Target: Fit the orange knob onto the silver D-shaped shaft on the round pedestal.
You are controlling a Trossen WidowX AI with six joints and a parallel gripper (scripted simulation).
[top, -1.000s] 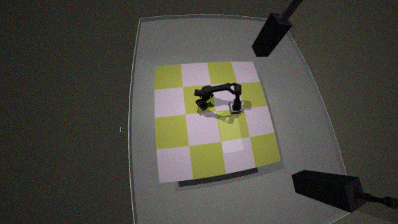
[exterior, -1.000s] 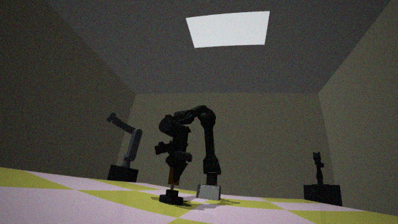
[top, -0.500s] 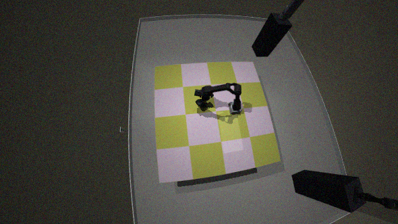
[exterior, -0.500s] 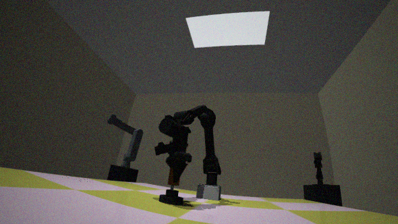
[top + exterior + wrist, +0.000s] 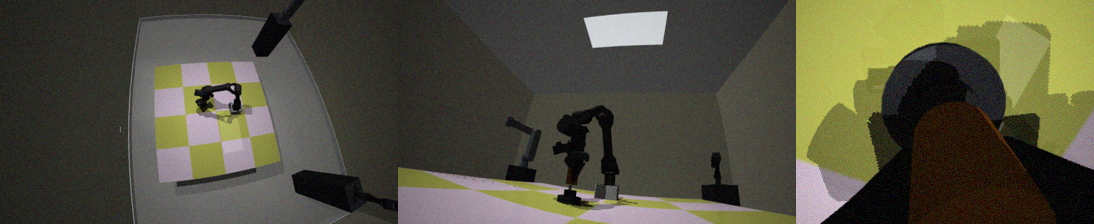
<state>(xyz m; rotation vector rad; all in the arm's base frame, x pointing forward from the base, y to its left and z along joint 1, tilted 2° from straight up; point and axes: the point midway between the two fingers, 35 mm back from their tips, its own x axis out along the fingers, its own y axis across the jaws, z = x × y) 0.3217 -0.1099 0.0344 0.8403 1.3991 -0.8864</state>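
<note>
Right now my gripper tip is 3 cm below the orange knob. The rest, counted from my gripper tip: round dark pedestal 4 cm below.
</note>
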